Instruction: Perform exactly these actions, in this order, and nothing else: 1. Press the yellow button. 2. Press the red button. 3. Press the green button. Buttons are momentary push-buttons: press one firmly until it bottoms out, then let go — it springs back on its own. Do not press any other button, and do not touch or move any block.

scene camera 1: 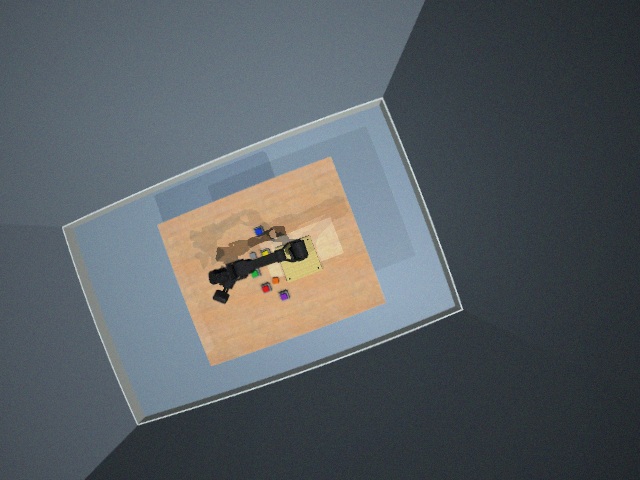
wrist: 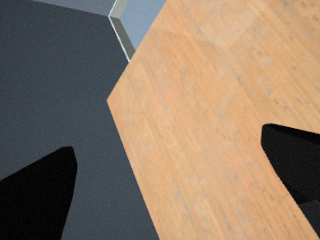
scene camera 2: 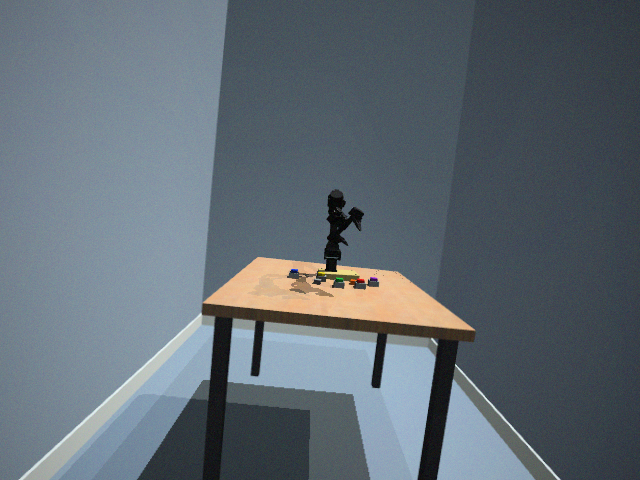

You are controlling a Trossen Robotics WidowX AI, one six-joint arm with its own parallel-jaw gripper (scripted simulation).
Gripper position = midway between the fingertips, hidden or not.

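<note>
There's nothing in my gripper [scene camera 2: 353,238] [wrist: 170,145], it's open, and you can see it both in scene camera 2 and in the wrist view.
</note>
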